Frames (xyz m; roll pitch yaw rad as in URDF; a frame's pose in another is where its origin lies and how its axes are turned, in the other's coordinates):
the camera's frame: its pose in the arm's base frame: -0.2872 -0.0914 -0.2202 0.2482 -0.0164 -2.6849
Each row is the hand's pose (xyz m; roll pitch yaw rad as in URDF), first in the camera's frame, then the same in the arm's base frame.
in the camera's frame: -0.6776 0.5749 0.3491 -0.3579 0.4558 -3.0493
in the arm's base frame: 0.5359 -0.2124 0.2483 -0.6355 0.4798 0.4252
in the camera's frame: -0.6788 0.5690 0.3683 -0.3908 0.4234 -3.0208
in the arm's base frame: 0.5326 -0.2023 0.2654 -0.6635 0.4556 0.4629
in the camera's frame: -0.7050 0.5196 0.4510 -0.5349 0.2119 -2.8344
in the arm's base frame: 0.5270 -0.1291 0.3330 -0.7768 0.2960 0.7048
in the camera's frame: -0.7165 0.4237 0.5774 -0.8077 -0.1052 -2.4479
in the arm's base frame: 0.4841 -0.0120 0.4318 -0.9874 0.0670 1.1559
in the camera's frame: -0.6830 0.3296 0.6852 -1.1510 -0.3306 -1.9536
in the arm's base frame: 0.4034 0.0795 0.5137 -1.2279 -0.0935 1.6630
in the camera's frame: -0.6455 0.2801 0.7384 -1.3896 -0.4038 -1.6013
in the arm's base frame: 0.3434 0.1180 0.5537 -1.3806 -0.1552 1.9965
